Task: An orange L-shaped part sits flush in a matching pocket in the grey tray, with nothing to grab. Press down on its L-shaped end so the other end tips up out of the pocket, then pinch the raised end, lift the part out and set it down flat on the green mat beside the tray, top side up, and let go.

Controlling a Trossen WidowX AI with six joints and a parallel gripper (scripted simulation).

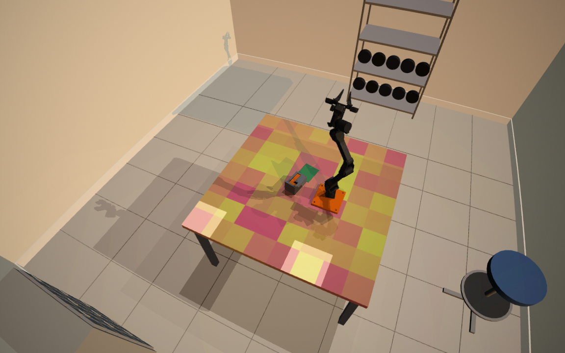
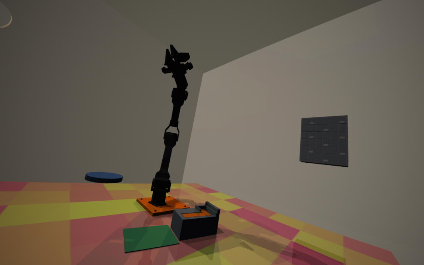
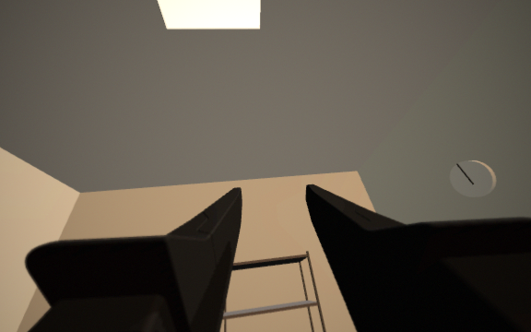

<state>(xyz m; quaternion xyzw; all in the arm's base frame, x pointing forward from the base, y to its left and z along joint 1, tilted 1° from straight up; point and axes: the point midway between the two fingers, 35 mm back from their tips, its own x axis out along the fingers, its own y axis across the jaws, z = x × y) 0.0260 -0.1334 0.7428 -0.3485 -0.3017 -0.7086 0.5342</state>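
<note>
The orange L-shaped part lies 730 mm below my gripper tip, 260 mm ahead of it and 130 mm to the left of it. Also, from my gripper tip: green mat (800 mm below, 190 mm ahead, 20 mm to the right).
</note>
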